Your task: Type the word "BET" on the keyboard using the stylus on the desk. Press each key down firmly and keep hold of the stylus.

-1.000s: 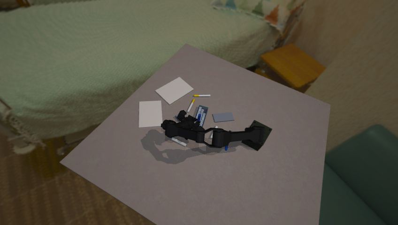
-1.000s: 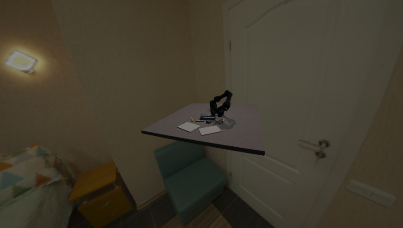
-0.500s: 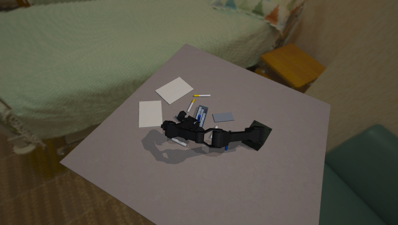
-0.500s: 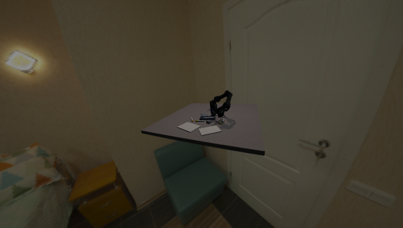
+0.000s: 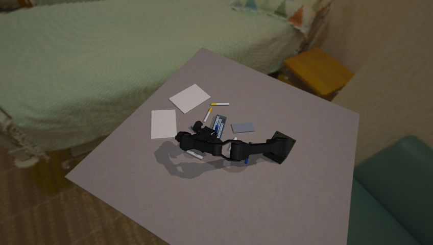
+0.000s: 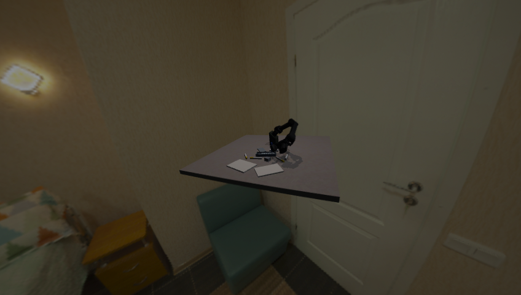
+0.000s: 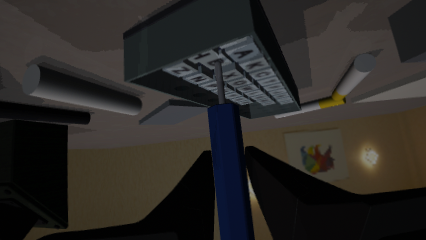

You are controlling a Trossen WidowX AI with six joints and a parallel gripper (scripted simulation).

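Now: the E key 10 mm ahead of my gripper tip, 30 mm to the left of it and 50 mm below it. Round my gripper tip: T key (30 mm ahead, 50 mm to the right, 50 mm below); small grey block (130 mm ahead, 50 mm below); blue stylus (10 mm below).
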